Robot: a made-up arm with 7 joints.
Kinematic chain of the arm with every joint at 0, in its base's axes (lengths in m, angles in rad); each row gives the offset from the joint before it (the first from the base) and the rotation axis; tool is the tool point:
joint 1: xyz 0 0 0.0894 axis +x
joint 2: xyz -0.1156 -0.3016 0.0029 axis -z
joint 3: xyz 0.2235 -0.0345 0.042 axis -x
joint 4: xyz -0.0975 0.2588 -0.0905 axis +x
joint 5: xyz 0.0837 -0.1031 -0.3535 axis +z
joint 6: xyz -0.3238 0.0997 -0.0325 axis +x
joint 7: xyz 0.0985 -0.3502 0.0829 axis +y
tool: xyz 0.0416 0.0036 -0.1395
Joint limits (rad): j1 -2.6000..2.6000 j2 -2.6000..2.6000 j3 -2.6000..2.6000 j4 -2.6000..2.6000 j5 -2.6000..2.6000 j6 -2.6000..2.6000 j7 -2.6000..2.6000
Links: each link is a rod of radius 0.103 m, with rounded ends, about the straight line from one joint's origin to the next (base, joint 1, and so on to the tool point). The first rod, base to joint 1, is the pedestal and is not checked.
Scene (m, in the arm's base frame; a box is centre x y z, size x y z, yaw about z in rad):
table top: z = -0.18
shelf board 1: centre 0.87 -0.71 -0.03 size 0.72 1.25 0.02 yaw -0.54
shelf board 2: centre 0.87 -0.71 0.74 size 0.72 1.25 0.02 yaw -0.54
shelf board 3: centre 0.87 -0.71 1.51 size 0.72 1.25 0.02 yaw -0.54
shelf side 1: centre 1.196 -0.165 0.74 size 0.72 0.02 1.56 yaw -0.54
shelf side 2: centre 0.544 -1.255 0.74 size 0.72 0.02 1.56 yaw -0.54
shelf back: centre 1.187 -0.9 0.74 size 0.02 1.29 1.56 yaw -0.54
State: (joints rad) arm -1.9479 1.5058 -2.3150 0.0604 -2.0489 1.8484 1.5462
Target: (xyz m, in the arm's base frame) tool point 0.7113 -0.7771 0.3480
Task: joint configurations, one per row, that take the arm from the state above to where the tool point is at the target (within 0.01 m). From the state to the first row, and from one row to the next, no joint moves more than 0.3 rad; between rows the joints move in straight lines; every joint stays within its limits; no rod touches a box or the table.
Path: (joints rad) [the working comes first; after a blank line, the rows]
Joints at the target: -0.5066 1.4200 -1.1803 -0.1891 -2.3924 2.0233 1.5844
Straight joint move there: touches shelf board 2.

1: -1.8331 1.4714 -2.0879 -0.2112 -1.9799 1.7064 1.6136
2: -1.7184 1.4369 -1.8608 -0.4828 -1.9109 1.5644 1.6810
3: -1.6036 1.4025 -1.6338 -0.7545 -1.8418 1.4223 1.7484
4: -1.4888 1.3680 -1.4067 -1.0261 -1.7728 1.2803 1.8158
5: -1.3741 1.3336 -1.1796 -1.2977 -1.7038 1.1383 1.8832
6: -1.1572 1.3552 -1.1798 -1.0205 -1.8759 1.3596 1.8085
7: -0.9403 1.3768 -1.1799 -0.7434 -2.0481 1.5808 1.7338
8: -0.7234 1.3984 -1.1801 -0.4662 -2.2202 1.8021 1.6591
9: -0.5066 1.4200 -1.1803 -0.1891 -2.3924 2.0233 1.5844

